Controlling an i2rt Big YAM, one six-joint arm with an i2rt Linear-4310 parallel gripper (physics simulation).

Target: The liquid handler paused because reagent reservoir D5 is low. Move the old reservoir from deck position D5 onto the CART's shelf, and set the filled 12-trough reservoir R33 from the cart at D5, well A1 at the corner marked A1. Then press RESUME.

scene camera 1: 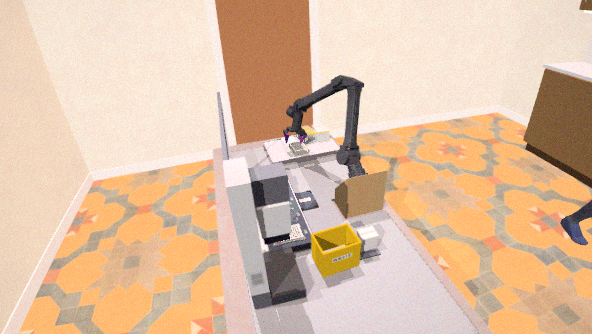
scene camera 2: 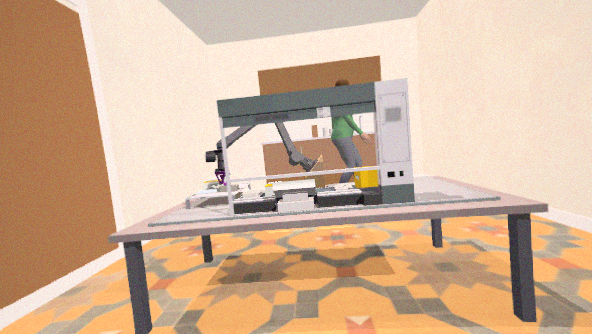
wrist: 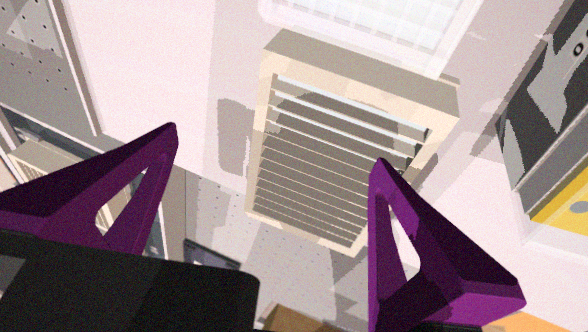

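Seen in the pictures: gripper, between the fingertips: (scene camera 1: pixel 293 143) (scene camera 2: pixel 223 184) (wrist: pixel 277 149); arm's base, origin of its link: (scene camera 1: pixel 358 180).
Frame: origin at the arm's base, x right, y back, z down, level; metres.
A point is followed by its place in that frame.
Observation:
The filled reservoir R33 (wrist: pixel 345 105) @[z 0.059, x 0.566, y -0.248 m] (scene camera 1: pixel 298 148) @[z 0.056, x 0.493, y -0.237 m], a beige block with a row of long troughs, rests on the white cart (wrist: pixel 150 65) @[z 0.083, x 0.503, y -0.360 m] (scene camera 1: pixel 278 152) @[z 0.083, x 0.518, y -0.363 m] (scene camera 2: pixel 197 201). My gripper (wrist: pixel 277 149) @[z 0.040, x 0.538, y -0.264 m] (scene camera 1: pixel 295 139) @[z 0.040, x 0.538, y -0.264 m] (scene camera 2: pixel 220 177) @[z 0.040, x 0.538, y -0.264 m] is open and empty, its purple fingers pointing down, close above the reservoir. In the wrist view the right fingertip overlaps the reservoir's right edge, and the left fingertip is well off its left side. The old reservoir (wrist: pixel 36 156) @[z 0.073, x 0.309, y -0.485 m] is partly hidden behind the left finger, on the liquid handler's deck. The handler (scene camera 1: pixel 239 200) @[z -0.358, x -0.531, y -0.503 m] (scene camera 2: pixel 300 102) @[z -0.355, x -0.068, y -0.596 m] hides it in scene camera 1. The RESUME button and the A1 marks cannot be made out.
On the cart, a clear tray (wrist: pixel 380 25) @[z 0.075, x 0.597, y -0.253 m] lies beyond R33 and a yellow-topped box (wrist: pixel 565 205) @[z 0.014, x 0.605, y -0.186 m] stands to the right. A dark plate (scene camera 1: pixel 306 200) @[z 0.137, x 0.066, y -0.253 m], a brown box (scene camera 1: pixel 367 196) @[z 0.049, x -0.072, y 0.025 m], a yellow waste bin (scene camera 1: pixel 336 252) @[z 0.019, x -0.417, y -0.207 m] (scene camera 2: pixel 366 177) @[z 0.053, x -0.345, y -0.280 m] and a white block (scene camera 1: pixel 369 239) @[z 0.049, x -0.349, y -0.054 m] stand along the table.

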